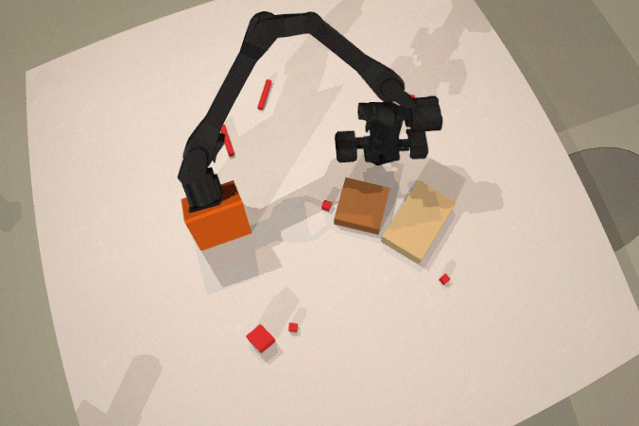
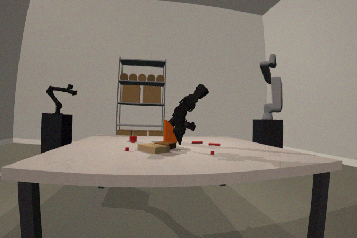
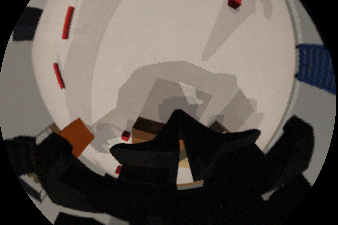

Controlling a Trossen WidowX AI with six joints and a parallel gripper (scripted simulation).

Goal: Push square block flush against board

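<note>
Right now the square brown block is 8 cm to the right of my gripper tip, 6 cm behind it and 2 cm below it. The rest, counted from my gripper tip: red square 32 cm behind, 31 cm to the right, 1 cm below; pale tan board 15 cm to the right, 5 cm ahead, 2 cm below.
</note>
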